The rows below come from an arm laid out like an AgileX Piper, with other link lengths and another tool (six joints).
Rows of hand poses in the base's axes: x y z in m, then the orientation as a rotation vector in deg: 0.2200 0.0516 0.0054 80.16 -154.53 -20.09; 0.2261 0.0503 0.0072 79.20 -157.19 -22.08; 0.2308 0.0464 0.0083 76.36 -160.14 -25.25; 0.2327 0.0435 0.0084 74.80 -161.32 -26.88; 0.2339 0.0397 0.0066 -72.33 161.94 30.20; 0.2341 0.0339 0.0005 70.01 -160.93 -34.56; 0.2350 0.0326 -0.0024 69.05 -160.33 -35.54; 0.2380 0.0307 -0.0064 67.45 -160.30 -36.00; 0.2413 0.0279 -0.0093 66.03 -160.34 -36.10; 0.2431 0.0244 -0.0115 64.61 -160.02 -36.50; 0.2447 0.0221 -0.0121 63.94 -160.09 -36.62; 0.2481 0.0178 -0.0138 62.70 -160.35 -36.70; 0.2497 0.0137 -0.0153 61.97 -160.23 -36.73; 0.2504 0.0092 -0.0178 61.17 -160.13 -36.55; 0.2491 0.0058 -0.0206 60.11 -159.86 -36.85; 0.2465 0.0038 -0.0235 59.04 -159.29 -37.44; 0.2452 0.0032 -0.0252 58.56 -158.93 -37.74; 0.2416 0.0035 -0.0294 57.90 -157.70 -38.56; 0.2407 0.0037 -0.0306 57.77 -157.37 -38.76; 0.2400 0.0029 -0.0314 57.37 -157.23 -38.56; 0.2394 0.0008 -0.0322 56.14 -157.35 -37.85; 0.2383 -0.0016 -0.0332 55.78 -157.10 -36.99; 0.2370 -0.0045 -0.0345 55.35 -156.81 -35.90
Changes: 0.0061 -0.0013 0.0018 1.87 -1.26 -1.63; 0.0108 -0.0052 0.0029 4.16 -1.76 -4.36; 0.0127 -0.0081 0.0030 5.23 -1.76 -5.68; 0.0139 -0.0119 0.0012 7.10 -0.85 -7.37; 0.0141 -0.0177 -0.0049 9.06 1.70 -8.41; 0.0150 -0.0190 -0.0078 9.35 2.71 -8.76; 0.0180 -0.0209 -0.0118 9.35 3.46 -9.64; 0.0213 -0.0237 -0.0147 9.18 4.02 -10.44; 0.0231 -0.0272 -0.0169 9.10 4.91 -11.13; 0.0247 -0.0295 -0.0175 9.08 5.13 -11.53; 0.0281 -0.0338 -0.0192 9.00 5.41 -12.32; 0.0297 -0.0379 -0.0207 8.86 5.80 -12.69; 0.0304 -0.0424 -0.0232 8.58 6.18 -13.10; 0.0291 -0.0458 -0.0260 8.53 6.85 -13.62; 0.0265 -0.0478 -0.0289 8.59 7.81 -14.06; 0.0252 -0.0484 -0.0306 8.61 8.33 -14.23; 0.0216 -0.0481 -0.0348 8.70 9.72 -14.23; 0.0207 -0.0479 -0.0360 8.72 10.07 -14.20; 0.0200 -0.0487 -0.0368 8.48 10.32 -14.38; 0.0194 -0.0508 -0.0376 7.84 10.60 -15.11; 0.0183 -0.0532 -0.0386 7.13 10.85 -15.20; 0.0170 -0.0561 -0.0399 6.24 11.13 -15.32
